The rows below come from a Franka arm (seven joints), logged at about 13 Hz.
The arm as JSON. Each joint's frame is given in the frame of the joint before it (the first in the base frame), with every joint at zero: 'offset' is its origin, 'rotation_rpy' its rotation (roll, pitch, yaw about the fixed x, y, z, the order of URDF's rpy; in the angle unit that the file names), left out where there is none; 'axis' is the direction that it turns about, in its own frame. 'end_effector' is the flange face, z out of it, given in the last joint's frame.
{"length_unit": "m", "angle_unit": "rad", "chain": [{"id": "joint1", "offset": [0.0, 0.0, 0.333], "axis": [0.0, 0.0, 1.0]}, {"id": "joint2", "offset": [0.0, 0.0, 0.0], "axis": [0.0, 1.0, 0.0]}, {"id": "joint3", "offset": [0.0, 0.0, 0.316], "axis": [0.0, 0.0, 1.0]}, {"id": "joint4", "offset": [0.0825, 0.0, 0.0], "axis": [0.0, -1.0, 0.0]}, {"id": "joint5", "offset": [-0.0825, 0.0, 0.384], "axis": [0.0, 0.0, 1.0]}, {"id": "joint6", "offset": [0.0, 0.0, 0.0], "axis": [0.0, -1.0, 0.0]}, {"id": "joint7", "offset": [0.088, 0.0, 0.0], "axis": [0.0, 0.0, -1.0]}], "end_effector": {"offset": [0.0, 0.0, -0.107], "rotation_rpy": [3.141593, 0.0, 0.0]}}
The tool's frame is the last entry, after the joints.
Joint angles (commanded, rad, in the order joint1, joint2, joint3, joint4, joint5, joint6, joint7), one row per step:
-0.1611 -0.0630 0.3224 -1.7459 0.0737 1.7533 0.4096
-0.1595 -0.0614 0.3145 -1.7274 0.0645 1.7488 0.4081
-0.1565 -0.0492 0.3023 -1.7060 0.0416 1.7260 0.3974
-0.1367 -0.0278 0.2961 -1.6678 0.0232 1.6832 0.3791
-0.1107 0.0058 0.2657 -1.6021 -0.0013 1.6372 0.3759
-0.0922 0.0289 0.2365 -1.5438 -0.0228 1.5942 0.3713
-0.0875 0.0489 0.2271 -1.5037 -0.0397 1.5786 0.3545
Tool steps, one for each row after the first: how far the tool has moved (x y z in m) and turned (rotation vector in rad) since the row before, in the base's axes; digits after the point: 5 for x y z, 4 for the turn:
0.00173 -0.00411 0.00778 -0.0062 -0.0138 -0.0032
0.00316 -0.00765 0.00188 -0.0208 0.0095 0.0048
0.00224 0.00475 0.00316 -0.0163 0.0224 0.0347
0.00791 -0.00623 0.00930 -0.0167 0.0100 0.0007
0.00504 -0.00924 0.01118 -0.0173 0.0047 -0.0063
0.00562 -0.00515 0.00649 -0.0123 -0.0064 0.0112

